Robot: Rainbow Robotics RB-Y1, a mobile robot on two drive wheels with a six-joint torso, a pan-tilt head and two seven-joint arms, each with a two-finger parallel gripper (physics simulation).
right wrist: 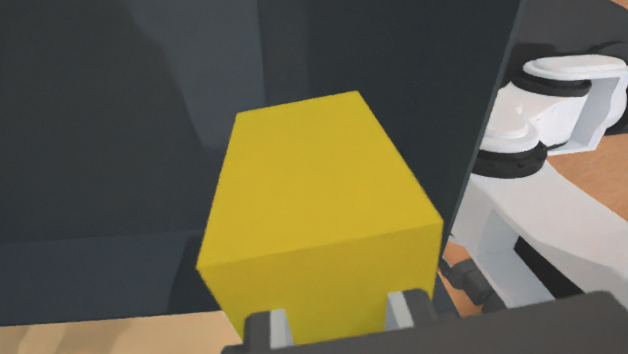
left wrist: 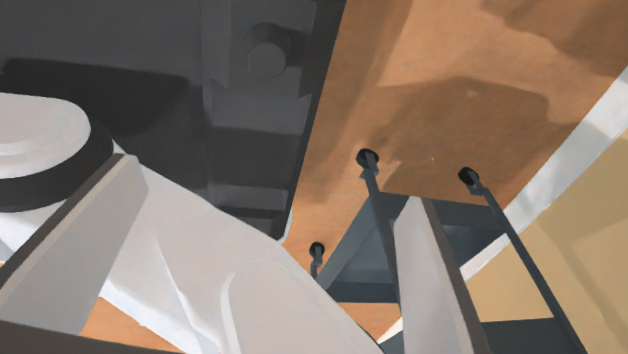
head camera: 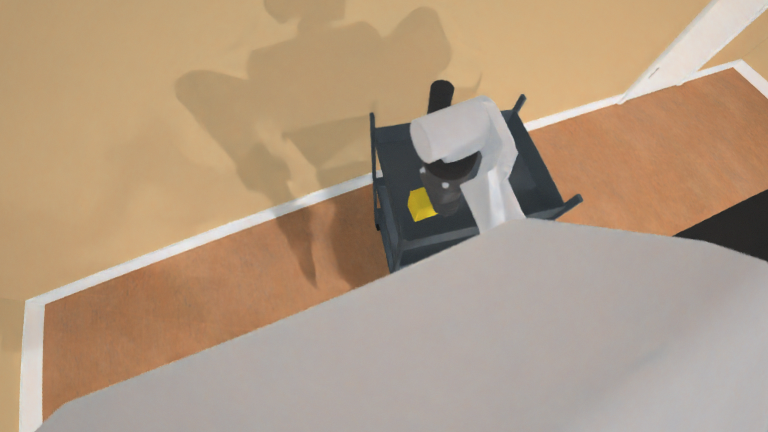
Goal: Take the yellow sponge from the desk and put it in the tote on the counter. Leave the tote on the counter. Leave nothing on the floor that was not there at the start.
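Frame: origin at the robot's base, x ahead, y left, z up, level; metres.
Seen in the pictures: left gripper, fingertip midpoint: (left wrist: 273,192); right gripper, fingertip midpoint: (right wrist: 315,200) (head camera: 435,202).
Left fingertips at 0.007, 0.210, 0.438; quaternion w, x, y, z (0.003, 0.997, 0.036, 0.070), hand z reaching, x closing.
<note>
A point is followed by its place in that frame, as x, y, z.
The yellow sponge (head camera: 421,205) {0.289, -0.156, 0.799} (right wrist: 320,185) {0.310, -0.236, 0.782} is a thick block between the fingers of my right gripper (head camera: 443,203) {0.309, -0.205, 0.749} (right wrist: 337,317), which is shut on it. It is held over the dark cart (head camera: 440,236) {0.237, -0.199, 0.713} (right wrist: 75,280) {0.466, -0.124, 0.704}, near the cart's left side in the head view, and seems raised off its tray. My left gripper (left wrist: 273,192) {0.007, 0.210, 0.438} is open and empty, its two pale fingers wide apart; the cart's frame also shows behind one finger in the left wrist view. The tote and the counter do not show in these views.
A tan wall (head camera: 107,134) {0.737, 0.612, 0.789} with white skirting stands behind the cart. Brown floor (head camera: 161,322) {0.348, 1.031, 0.002} lies around it. A white door-like panel (head camera: 692,42) {1.064, -2.375, 0.494} stands at upper right. My dark base (left wrist: 250,110) {-0.012, 0.082, 0.191} is near the left gripper. A large pale surface (head camera: 375,343) {0.075, -0.007, 1.247} fills the head view's lower part.
</note>
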